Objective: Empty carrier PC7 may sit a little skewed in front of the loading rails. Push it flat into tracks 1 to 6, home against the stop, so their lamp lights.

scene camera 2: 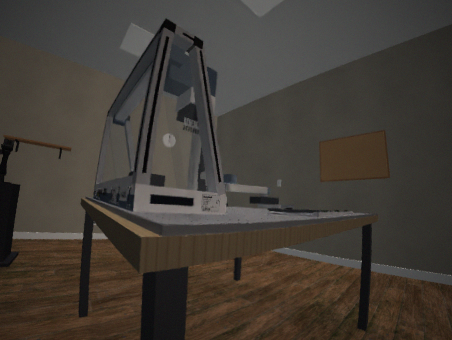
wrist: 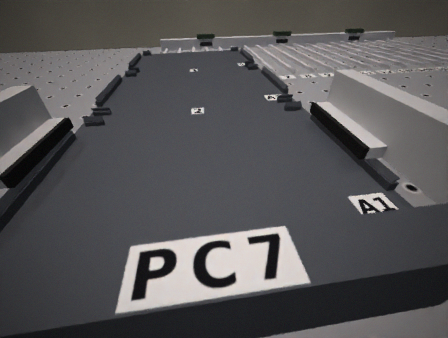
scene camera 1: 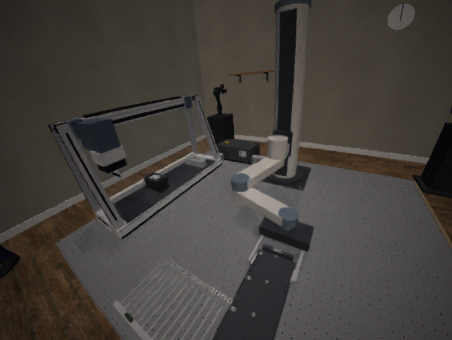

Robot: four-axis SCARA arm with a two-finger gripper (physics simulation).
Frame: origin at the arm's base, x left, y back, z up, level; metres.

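Seen in the pictures: gripper, fingertip midpoint: [scene camera 2: 287,206] [wrist: 194,98] [scene camera 1: 270,271]; arm's base, link origin: [scene camera 1: 283,175].
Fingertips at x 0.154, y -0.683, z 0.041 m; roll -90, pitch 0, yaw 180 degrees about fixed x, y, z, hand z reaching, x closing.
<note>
Pixels of each thing's top centre, then the offset from my fingertips to it. "pt": a spot on its surface instead. Level surfaces: height alone.
- Carrier PC7, top centre: [wrist: 192,61] [scene camera 1: 261,292] [scene camera 2: 298,206] dx +0.001, dy -0.072, dz +0.002 m
- white stop bar, surface spot: [wrist: 245,41] pt dx -0.087, dy -0.316, dz -0.018 m
- leftmost lamp, top centre: [wrist: 205,34] dx -0.019, dy -0.322, dz -0.006 m
- perforated table top, surface height: dz -0.028 m
- small black box, surface spot: [scene camera 1: 156,183] pt dx -0.675, dy +0.119, dz +0.082 m
- dark case, surface spot: [scene camera 1: 237,151] pt dx -0.511, dy +0.718, dz +0.060 m
Carrier PC7 [scene camera 1: 260,295] [wrist: 200,165] is a long, flat dark plate with low side ridges and a white PC7 label at its near end. It looks slightly turned in the wrist view. Its far end covers the left part of the white loading rails [wrist: 320,56]; a narrow strip of rail ends shows between it and the white stop bar [wrist: 245,41]. The leftmost lamp [wrist: 205,36] on the stop looks dark green and unlit. My gripper [scene camera 1: 277,257] [wrist: 194,98] is partly open, its fingers at the carrier's two long edges. Whether the pads touch the edges is unclear.
A portal frame machine [scene camera 1: 120,231] [scene camera 2: 142,197] stands on the perforated table top [scene camera 1: 360,225], with a small black box [scene camera 1: 156,183] inside it. A dark case [scene camera 1: 237,151] lies near the arm's column [scene camera 1: 300,90]. Two more lamps [wrist: 282,33] [wrist: 354,31] sit along the stop.
</note>
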